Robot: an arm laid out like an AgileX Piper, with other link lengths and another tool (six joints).
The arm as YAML. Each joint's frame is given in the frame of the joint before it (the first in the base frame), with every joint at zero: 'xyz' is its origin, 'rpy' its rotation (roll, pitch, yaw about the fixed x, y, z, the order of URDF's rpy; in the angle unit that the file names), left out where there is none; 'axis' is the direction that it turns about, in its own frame. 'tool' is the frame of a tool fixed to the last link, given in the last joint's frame.
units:
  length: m
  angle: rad
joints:
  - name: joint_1
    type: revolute
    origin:
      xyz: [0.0, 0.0, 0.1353]
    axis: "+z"
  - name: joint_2
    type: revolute
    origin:
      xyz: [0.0, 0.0, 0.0]
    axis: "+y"
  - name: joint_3
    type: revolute
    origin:
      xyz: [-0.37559, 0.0, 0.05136]
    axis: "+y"
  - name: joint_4
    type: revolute
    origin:
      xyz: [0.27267, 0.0, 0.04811]
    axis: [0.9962, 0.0, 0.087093]
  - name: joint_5
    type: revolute
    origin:
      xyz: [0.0, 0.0, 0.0]
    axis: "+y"
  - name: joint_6
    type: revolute
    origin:
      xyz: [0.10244, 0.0, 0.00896]
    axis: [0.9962, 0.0, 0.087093]
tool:
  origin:
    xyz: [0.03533, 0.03, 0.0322]
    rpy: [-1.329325, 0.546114, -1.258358]
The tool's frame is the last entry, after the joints.
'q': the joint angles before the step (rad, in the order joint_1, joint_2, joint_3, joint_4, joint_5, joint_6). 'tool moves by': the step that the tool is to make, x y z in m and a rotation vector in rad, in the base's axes. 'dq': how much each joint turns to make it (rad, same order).
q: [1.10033, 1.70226, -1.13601, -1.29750, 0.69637, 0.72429]
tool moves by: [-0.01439, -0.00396, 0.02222, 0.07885, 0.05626, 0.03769]
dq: [0.00001, -0.05851, -0.00397, 0.11173, -0.06164, -0.06429]
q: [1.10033, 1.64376, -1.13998, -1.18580, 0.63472, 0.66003]
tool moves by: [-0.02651, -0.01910, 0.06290, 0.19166, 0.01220, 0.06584]
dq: [-0.00001, -0.14178, -0.00280, 0.10150, -0.09482, -0.03807]
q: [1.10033, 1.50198, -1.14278, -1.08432, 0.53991, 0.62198]
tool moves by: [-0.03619, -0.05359, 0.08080, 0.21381, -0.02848, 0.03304]
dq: [0.00000, -0.21024, -0.00009, 0.11482, -0.03451, -0.05754]
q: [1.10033, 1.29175, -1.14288, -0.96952, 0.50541, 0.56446]
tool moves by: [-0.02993, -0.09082, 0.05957, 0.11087, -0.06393, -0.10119]
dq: [0.00003, -0.23459, 0.00001, 0.03172, 0.14382, -0.05248]
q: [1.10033, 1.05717, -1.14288, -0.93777, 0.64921, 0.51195]
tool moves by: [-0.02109, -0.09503, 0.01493, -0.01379, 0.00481, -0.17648]
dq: [0.00004, -0.19726, -0.00001, 0.01880, 0.26277, -0.09546]
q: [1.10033, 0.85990, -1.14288, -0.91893, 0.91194, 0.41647]
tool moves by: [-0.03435, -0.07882, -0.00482, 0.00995, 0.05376, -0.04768]
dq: [-0.00005, -0.18621, -0.00134, 0.09777, 0.18176, -0.13327]
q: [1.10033, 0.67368, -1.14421, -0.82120, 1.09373, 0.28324]
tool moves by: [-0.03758, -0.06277, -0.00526, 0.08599, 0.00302, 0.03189]
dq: [0.00001, -0.17331, -0.00547, 0.08686, 0.07353, -0.08047]
